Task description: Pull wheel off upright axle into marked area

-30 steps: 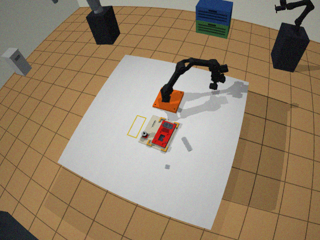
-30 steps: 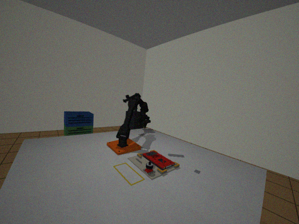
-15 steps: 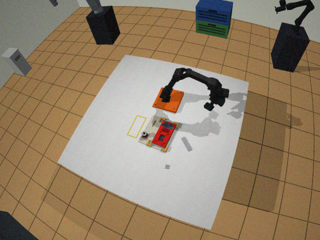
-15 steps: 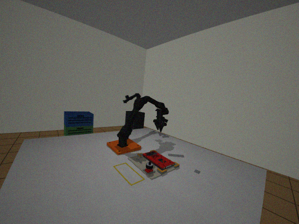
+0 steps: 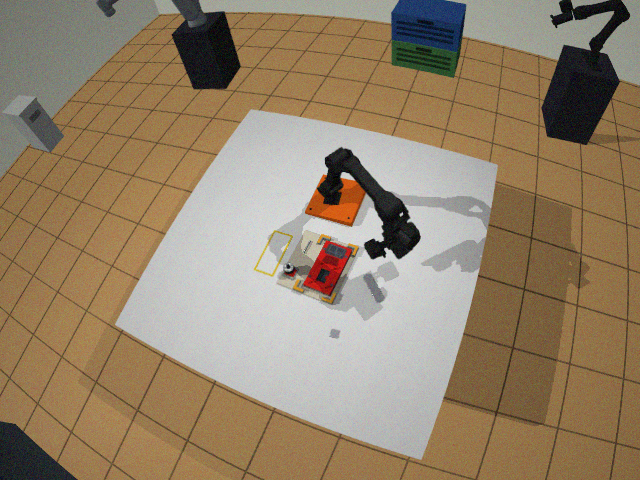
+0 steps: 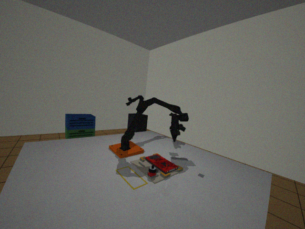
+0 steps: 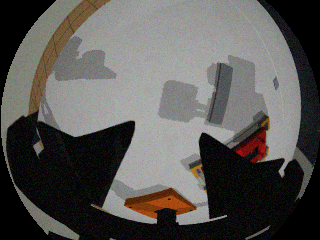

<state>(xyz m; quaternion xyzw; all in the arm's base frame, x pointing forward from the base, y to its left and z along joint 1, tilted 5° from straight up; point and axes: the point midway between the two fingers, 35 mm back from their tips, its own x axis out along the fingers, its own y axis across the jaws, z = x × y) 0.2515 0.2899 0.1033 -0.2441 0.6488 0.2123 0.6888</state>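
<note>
The upright axle lies 36 cm to the right of my gripper tip, 9 cm ahead of it and 7 cm below it. From my gripper tip the other things lie so: grey bar 11 cm below, 10 cm ahead, 5 cm to the right.
</note>
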